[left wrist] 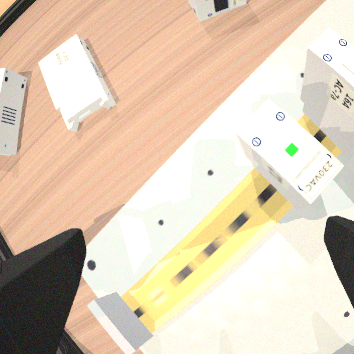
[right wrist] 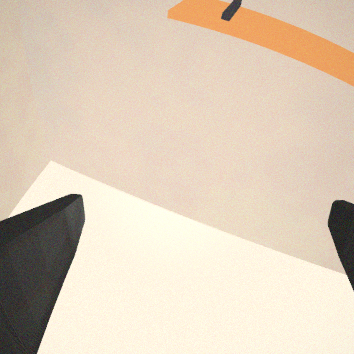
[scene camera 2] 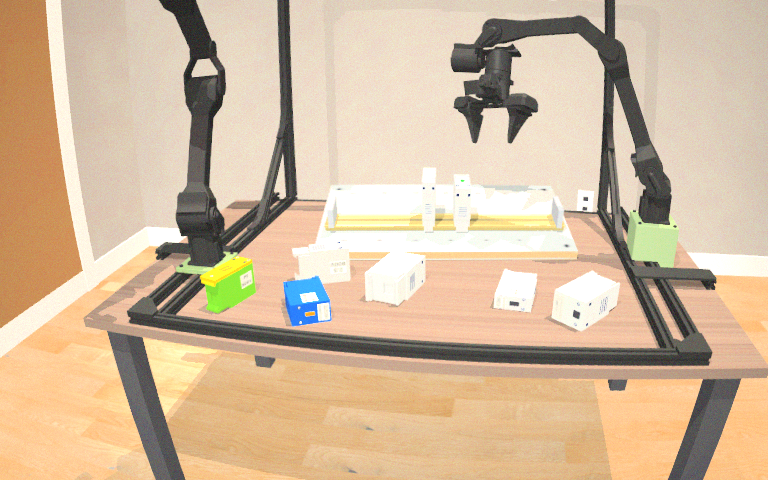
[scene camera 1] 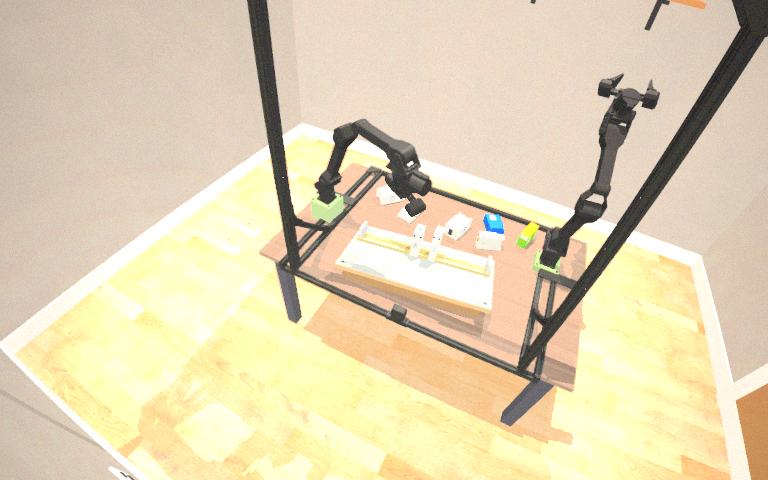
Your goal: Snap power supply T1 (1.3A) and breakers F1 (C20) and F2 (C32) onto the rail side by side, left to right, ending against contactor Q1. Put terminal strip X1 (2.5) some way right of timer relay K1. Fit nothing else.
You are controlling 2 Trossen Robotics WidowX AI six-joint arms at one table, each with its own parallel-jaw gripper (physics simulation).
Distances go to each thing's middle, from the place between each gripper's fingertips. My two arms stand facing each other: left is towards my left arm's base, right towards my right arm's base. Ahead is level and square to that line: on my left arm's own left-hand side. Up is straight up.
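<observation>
The white plate with rail (scene camera 2: 557, 211) is 8 cm behind my left hand, 9 cm to the right of it and 18 cm below it. Counted from the same left hand, the green-yellow module (scene camera 2: 227, 285) is a good way ahead, well to the right and a good way below, while the white base plate (scene camera 2: 351, 199) sits 8 cm behind, 9 cm to the right and 19 cm below. As for my left gripper, I have it in sight 18 cm above the yellow rail (left wrist: 287, 205), 3 cm past it and 9 cm to the left of it.
Measured from my right hand, the white plate with rail is 43 cm behind, 58 cm to the left and 67 cm below. I find the yellow rail 38 cm behind my right hand, 58 cm to the left of it and 67 cm below it; the white base plate is 43 cm behind that hand, 58 cm to the left of it and 68 cm below it. The green-yellow module is some way behind my right hand, some way to the left of it and far below it.
</observation>
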